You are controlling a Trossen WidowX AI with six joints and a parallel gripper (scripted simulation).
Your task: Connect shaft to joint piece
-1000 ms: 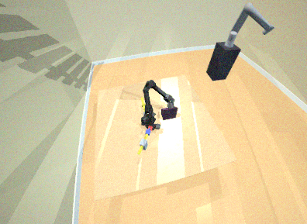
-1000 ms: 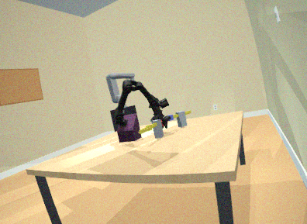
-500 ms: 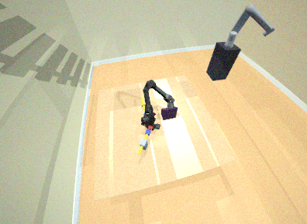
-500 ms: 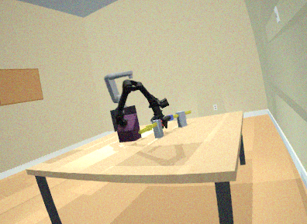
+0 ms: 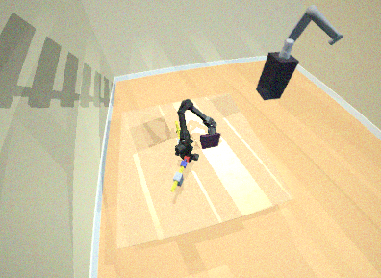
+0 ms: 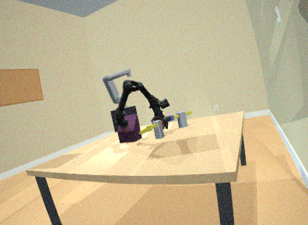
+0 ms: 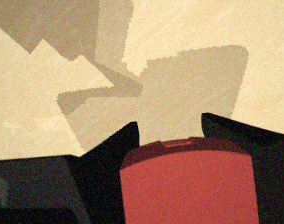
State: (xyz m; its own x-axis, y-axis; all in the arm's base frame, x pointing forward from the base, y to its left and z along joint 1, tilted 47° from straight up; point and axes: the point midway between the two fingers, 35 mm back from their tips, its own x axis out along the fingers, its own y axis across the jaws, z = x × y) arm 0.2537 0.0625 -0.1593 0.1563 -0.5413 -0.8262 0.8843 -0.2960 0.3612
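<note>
Now: gripper tip 5 cm below the red joint piece.
</note>
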